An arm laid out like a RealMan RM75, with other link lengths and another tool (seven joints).
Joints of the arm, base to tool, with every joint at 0 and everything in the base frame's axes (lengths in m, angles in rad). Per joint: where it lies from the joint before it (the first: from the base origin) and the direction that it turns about. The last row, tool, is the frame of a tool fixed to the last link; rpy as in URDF.
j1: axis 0 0 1 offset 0.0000 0.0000 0.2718
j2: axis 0 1 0 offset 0.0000 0.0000 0.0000
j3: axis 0 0 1 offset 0.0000 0.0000 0.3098
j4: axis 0 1 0 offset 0.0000 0.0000 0.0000
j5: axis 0 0 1 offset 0.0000 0.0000 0.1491
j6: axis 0 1 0 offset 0.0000 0.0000 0.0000
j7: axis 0 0 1 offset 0.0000 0.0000 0.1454
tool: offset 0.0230 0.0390 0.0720 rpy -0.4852 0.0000 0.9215
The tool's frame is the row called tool.
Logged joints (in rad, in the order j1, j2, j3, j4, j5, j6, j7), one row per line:
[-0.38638, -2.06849, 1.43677, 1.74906, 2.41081, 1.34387, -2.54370]
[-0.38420, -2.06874, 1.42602, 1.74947, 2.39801, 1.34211, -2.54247]
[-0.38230, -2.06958, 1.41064, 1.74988, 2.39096, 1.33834, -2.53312]
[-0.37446, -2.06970, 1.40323, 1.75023, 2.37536, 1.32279, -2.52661]
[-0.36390, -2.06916, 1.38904, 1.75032, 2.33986, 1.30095, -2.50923]
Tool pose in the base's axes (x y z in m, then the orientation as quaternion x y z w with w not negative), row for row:
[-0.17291, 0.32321, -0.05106, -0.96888, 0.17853, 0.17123, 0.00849]
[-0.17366, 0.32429, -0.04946, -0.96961, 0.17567, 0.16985, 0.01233]
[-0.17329, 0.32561, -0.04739, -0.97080, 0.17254, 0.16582, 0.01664]
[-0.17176, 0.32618, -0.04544, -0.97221, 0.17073, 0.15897, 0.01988]
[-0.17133, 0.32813, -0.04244, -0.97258, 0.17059, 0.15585, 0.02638]
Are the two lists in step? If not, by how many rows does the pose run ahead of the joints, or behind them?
The pose runs 2 rows behind the joints: the pose in row i belongs to the joints in row i - 2.
